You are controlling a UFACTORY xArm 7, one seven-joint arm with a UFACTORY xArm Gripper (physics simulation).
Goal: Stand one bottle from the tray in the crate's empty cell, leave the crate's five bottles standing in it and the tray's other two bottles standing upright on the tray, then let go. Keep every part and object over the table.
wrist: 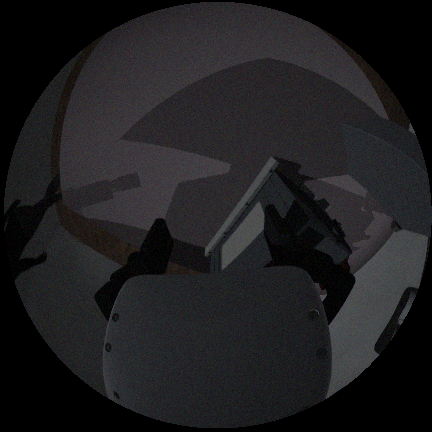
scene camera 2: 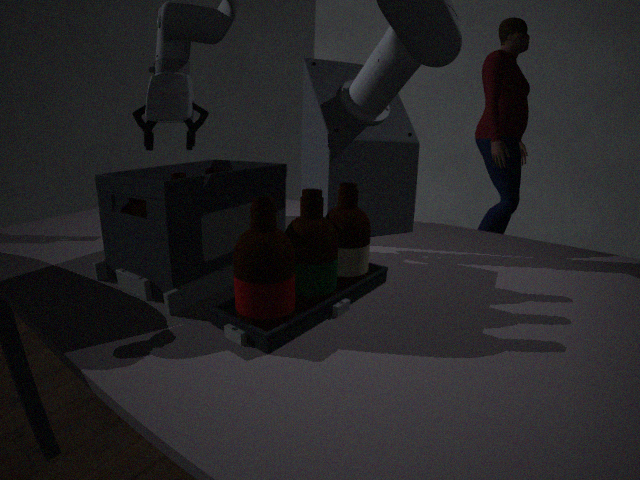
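Where they show: gripper, between the fingertips: (wrist: 214, 225) (scene camera 2: 169, 150); arm's base, origin of its link: (scene camera 2: 364, 102).
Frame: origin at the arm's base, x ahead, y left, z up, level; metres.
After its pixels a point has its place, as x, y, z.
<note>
A grey crate (scene camera 2: 134, 227) @[0.545, 0.004, -0.203] (wrist: 242, 205) @[0.400, -0.147, -0.278] stands on the table; its walls hide most of its inside. Parts of brown bottles show at its rim and through its handle hole in the scene view; which cell is empty cannot be told. A low dark tray (scene camera 2: 310, 320) @[0.429, 0.248, -0.294] beside the crate holds three upright brown bottles: one with a red label (scene camera 2: 264, 297) @[0.484, 0.229, -0.251], one with a green label (scene camera 2: 316, 276) @[0.396, 0.226, -0.251] and one with a cream label (scene camera 2: 353, 260) @[0.308, 0.218, -0.253]. My gripper (scene camera 2: 169, 142) @[0.362, -0.247, -0.110] (wrist: 214, 225) @[0.362, -0.247, -0.110] is open and empty, pointing down, above the crate's height in the scene view.
The arm's base is mounted on a grey pedestal (scene camera 2: 372, 180) @[0.035, 0.057, -0.176] behind the tray. A person (scene camera 2: 506, 103) stands beyond the table at the right. Small light blocks (scene camera 2: 132, 283) @[0.557, 0.001, -0.288] sit along the feet of crate and tray. The table's edge (scene camera 2: 129, 421) @[0.665, 0.242, -0.320] runs along the lower left.
</note>
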